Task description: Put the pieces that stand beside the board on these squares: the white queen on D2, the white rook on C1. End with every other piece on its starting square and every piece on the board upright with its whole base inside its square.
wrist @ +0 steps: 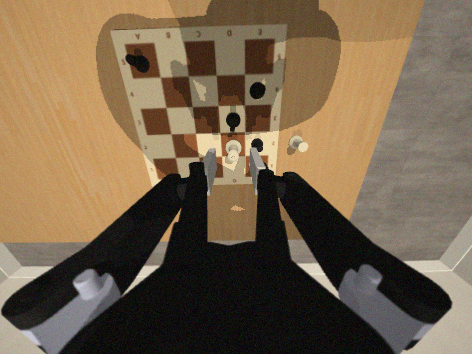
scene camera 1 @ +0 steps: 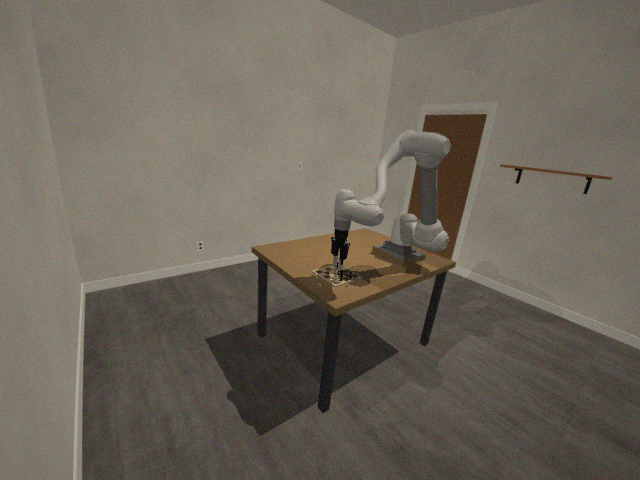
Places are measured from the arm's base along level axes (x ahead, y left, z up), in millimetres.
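Pixels of known places: gripper, fingertip midpoint: point(wrist: 232, 158) point(scene camera 1: 337, 268); arm's base at its link origin: point(scene camera 1: 399, 249).
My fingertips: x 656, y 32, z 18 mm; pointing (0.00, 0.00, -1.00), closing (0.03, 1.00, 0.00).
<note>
For each thing: its top centre in the pictures, then the offset to it from my fingertips. Level surfaces: height alone.
- white queen at its top centre: point(wrist: 233, 158) dy +0, dx +3, dz -10 mm
- chessboard at its top centre: point(wrist: 207, 120) point(scene camera 1: 336, 273) dy -38, dx -41, dz -63 mm
- white rook at its top centre: point(wrist: 303, 147) dy +101, dx -1, dz -36 mm
- A5 at its top centre: point(wrist: 127, 58) dy -115, dx -115, dz -32 mm
- E4 at its top centre: point(wrist: 261, 88) dy +37, dx -77, dz -19 mm
- D3 at its top centre: point(wrist: 233, 123) dy +2, dx -39, dz -24 mm
- E2 at its top centre: point(wrist: 259, 149) dy +38, dx -1, dz -32 mm
- wooden table at its surface level: dz -69 mm
In the wrist view the white queen point(wrist: 233, 148) stands upright on D2 of the chessboard point(wrist: 153, 34) point(scene camera 1: 316, 272). My gripper point(wrist: 232, 158) point(scene camera 1: 338, 266) is partly open, with one fingertip on each side of the queen and a gap to it on both sides. The shorter white piece, by its look the white rook point(wrist: 298, 144), stands on the table beside the board, outside the E2 edge. C1 shows partly behind the left finger in the wrist view. The pieces are too small to tell apart in the scene view.
Black pieces stand on A5 point(wrist: 141, 63), E4 point(wrist: 257, 90), D3 point(wrist: 233, 120) and E2 point(wrist: 257, 144). The E2 one is close to my right fingertip. The wooden table point(scene camera 1: 294, 253) ends beyond the rook's side of the board.
</note>
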